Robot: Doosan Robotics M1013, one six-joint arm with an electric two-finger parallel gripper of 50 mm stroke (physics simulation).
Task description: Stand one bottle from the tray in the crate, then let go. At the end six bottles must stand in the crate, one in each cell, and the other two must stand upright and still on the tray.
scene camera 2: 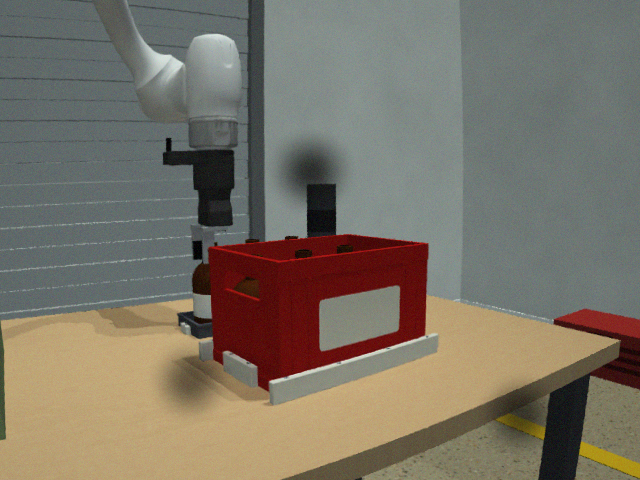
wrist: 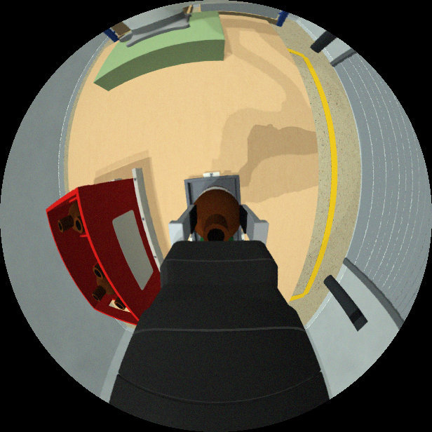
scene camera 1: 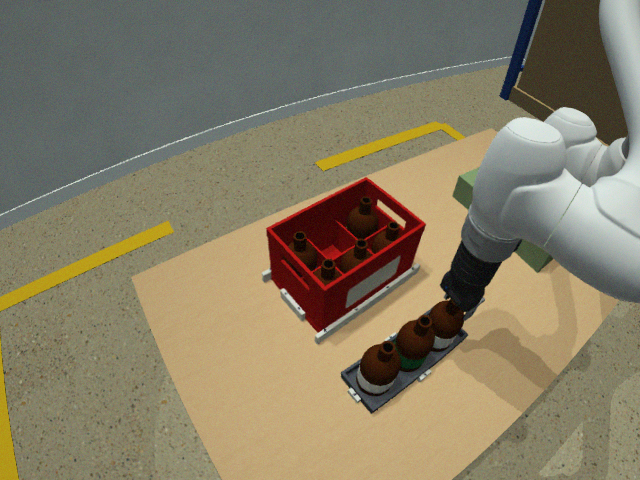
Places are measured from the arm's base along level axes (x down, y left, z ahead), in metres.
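Pixels of known places: gripper, fingertip midpoint: [scene camera 2: 203,261] [scene camera 1: 457,306].
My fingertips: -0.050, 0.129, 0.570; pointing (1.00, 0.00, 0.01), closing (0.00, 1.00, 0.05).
For each thing: its top centre in the pictures, then the offset to it from my fingertips, as dx, dy, dz. Level surfaces: height alone.
- red crate, middle of its top: [scene camera 2: 319,245] [scene camera 1: 348,225] -0.048, -0.256, +0.083
- dark tray, middle of its top: [scene camera 2: 253,308] [scene camera 1: 409,353] +0.101, -0.007, +0.097
- middle bottle, middle of its top: [scene camera 1: 425,320] -0.033, -0.008, +0.097
- far end bottle, middle of its top: [scene camera 1: 387,347] -0.033, -0.008, +0.185
- table, its level: dx +0.127
The red crate [scene camera 1: 305,297] [scene camera 2: 351,315] [wrist: 107,240] holds several brown bottles; in scene camera 1 the middle cell of its far row is empty. The dark tray [scene camera 1: 373,404] [scene camera 2: 199,328] [wrist: 232,182] bears three upright brown bottles. The end bottle [scene camera 1: 445,324] [scene camera 2: 202,284] [wrist: 217,207], nearest the arm, has a white label. The middle bottle [scene camera 1: 413,341] has a green label, the far end bottle [scene camera 1: 377,369] a white one. My gripper [scene camera 1: 461,304] [scene camera 2: 204,255] [wrist: 217,213] is open, its fingers on either side of the end bottle's neck, holding nothing. The crate partly hides this bottle in scene camera 2.
Pale rails [scene camera 1: 367,304] [scene camera 2: 356,367] [wrist: 145,220] line the crate's base. Small white clips [scene camera 1: 424,375] [wrist: 211,174] sit at the tray's edges. A green block [scene camera 1: 465,187] [wrist: 165,57] stands on the table [scene camera 1: 248,361] [scene camera 2: 103,413] [wrist: 175,115] near the arm's base.
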